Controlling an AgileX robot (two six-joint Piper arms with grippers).
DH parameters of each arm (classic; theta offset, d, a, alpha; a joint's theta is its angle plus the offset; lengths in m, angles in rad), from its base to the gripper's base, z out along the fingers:
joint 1: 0 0.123 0 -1.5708
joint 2: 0.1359 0 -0.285 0
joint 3: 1.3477 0 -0.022 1.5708
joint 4: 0 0.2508 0 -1.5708
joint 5: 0 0 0.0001 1.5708
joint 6: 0 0.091 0 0
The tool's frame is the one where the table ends.
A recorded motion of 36 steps. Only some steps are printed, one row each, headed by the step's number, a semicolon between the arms.
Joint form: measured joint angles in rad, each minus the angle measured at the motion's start. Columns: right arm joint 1, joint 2, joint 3, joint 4, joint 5, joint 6; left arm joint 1, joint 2, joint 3, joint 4, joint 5, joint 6.
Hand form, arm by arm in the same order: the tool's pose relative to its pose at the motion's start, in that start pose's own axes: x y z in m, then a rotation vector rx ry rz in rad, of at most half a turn. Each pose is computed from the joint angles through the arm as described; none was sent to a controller.
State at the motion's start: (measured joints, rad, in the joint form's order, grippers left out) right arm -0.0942 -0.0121 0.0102 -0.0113 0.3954 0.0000; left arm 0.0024 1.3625 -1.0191 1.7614 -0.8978 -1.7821
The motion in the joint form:
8: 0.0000 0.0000 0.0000 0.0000 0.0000 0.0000; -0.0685 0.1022 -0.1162 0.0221 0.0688 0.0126
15: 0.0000 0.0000 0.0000 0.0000 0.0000 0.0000; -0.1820 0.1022 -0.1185 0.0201 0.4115 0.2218
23: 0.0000 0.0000 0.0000 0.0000 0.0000 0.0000; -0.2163 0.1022 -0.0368 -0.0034 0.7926 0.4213
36: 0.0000 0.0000 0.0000 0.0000 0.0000 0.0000; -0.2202 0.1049 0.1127 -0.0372 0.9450 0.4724
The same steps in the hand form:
8: 0.0000 0.0000 0.0000 0.0000 0.0000 0.0000; -0.0157 0.0093 0.0287 -0.0089 0.0105 0.0585
15: 0.0000 0.0000 0.0000 0.0000 0.0000 0.0000; -0.0226 0.0084 0.0461 -0.2414 -0.0223 0.3033
23: 0.0000 0.0000 0.0000 0.0000 0.0000 0.0000; -0.0042 0.0332 0.0428 -0.5815 0.0506 0.4489
36: 0.0000 0.0000 0.0000 0.0000 0.0000 0.0000; 0.0444 0.0476 0.0385 -0.7027 0.2019 0.4153

